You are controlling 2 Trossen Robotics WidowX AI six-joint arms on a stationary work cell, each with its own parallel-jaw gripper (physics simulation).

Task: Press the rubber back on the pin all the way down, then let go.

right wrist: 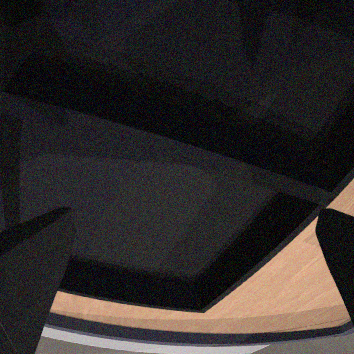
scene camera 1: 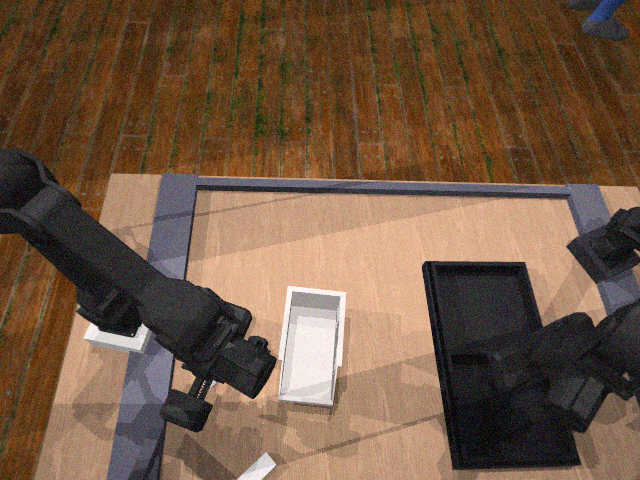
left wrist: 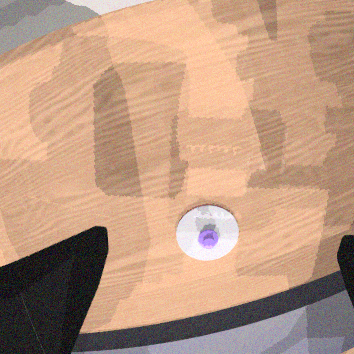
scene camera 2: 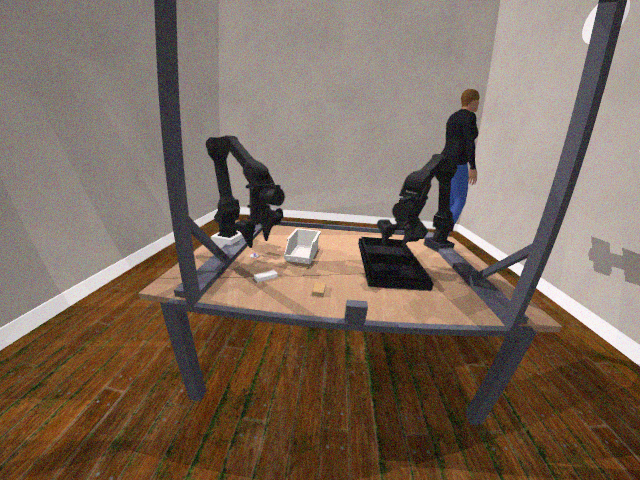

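Pixels of known places: left gripper, fingertip midpoint: [left wrist: 229, 245] [scene camera 2: 258, 244]; right gripper, fingertip midpoint: [right wrist: 200, 222] [scene camera 1: 509, 346] [scene camera 2: 393, 244]; left arm's base, link origin: [scene camera 1: 123, 316] [scene camera 2: 227, 234]; right arm's base, link origin: [scene camera 1: 608, 249] [scene camera 2: 439, 240].
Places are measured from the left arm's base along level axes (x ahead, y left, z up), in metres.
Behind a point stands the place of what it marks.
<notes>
The pin [scene camera 2: 254, 255] {y -0.065, x 0.166, z -0.040 m} [left wrist: 189, 235] {y -0.054, x 0.167, z -0.040 m} is a white round disc lying on the table, with its small purple rubber back [left wrist: 208, 238] {y -0.064, x 0.169, z -0.030 m} near the disc's middle. How far down the rubber back sits cannot be told. My left gripper [scene camera 2: 258, 242] {y -0.071, x 0.190, z 0.013 m} [left wrist: 229, 245] {y -0.071, x 0.190, z 0.013 m} is open and empty above the pin, its fingers spread to either side of the disc in the left wrist view. In scene camera 1 the left arm hides most of the pin. My right gripper [scene camera 2: 397, 240] {y 0.075, x 0.668, z 0.038 m} [right wrist: 200, 222] {y 0.075, x 0.668, z 0.038 m} is open and empty over the black tray.
A white bin [scene camera 1: 312, 351] {y 0.018, x 0.337, z -0.036 m} [scene camera 2: 299, 255] {y -0.001, x 0.326, z -0.037 m} stands right of the left gripper. The black tray [scene camera 1: 440, 356] {y 0.051, x 0.565, z -0.017 m} [scene camera 2: 400, 285] {y -0.105, x 0.703, z -0.030 m} lies farther right. A white block [scene camera 1: 258, 466] {y -0.183, x 0.288, z -0.028 m} [scene camera 2: 265, 275] {y -0.204, x 0.287, z -0.028 m} and a tan block [scene camera 2: 318, 289] {y -0.219, x 0.466, z -0.028 m} lie toward the front. A grey rail [scene camera 1: 175, 227] {y 0.205, x 0.017, z -0.022 m} borders the table's left side.
</notes>
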